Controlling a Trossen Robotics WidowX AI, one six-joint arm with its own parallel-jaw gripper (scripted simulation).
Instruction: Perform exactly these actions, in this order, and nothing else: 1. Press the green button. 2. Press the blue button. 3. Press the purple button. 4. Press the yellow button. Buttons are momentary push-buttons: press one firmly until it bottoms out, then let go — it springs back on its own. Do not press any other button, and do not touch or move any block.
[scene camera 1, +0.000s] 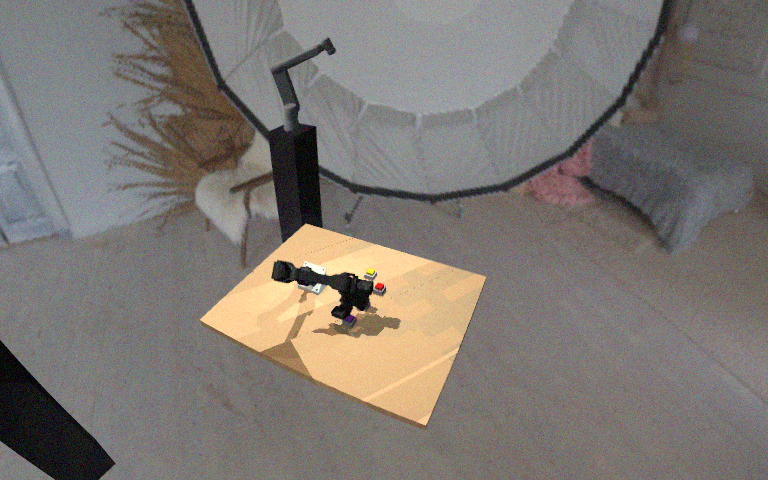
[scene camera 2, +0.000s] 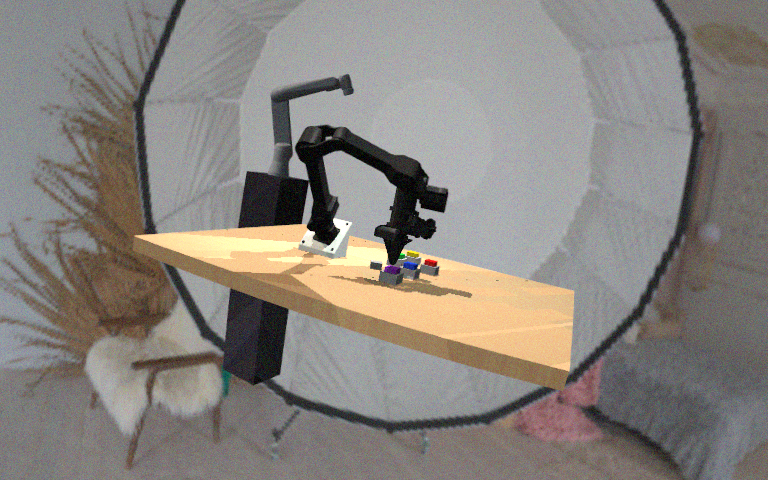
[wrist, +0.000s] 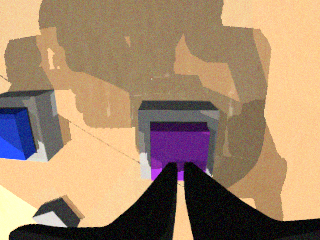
Labels:
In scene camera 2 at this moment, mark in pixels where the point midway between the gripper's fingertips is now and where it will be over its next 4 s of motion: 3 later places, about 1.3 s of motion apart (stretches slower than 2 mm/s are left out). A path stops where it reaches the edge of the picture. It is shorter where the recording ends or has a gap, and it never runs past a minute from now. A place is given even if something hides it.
My gripper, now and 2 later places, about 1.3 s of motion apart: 392, 264; 420, 225; 413, 252

